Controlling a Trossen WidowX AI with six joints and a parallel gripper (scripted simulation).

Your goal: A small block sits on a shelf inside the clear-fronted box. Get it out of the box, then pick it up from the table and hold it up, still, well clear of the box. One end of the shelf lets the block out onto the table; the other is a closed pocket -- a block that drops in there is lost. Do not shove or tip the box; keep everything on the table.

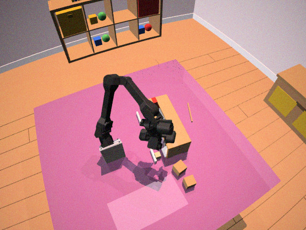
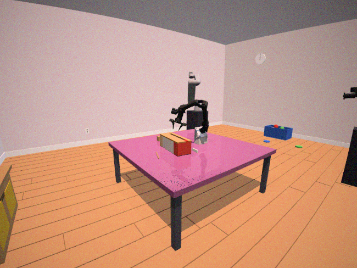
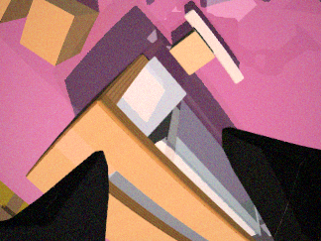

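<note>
Now: gripper tip 20 mm past the tan block and 140 mm above it. From my gripper tip the other things lie so: thin stick 350 mm ahead, 170 mm to the left, 150 mm below; then long wooden box 90 mm ahead, 140 mm to the left, 90 mm below.
</note>
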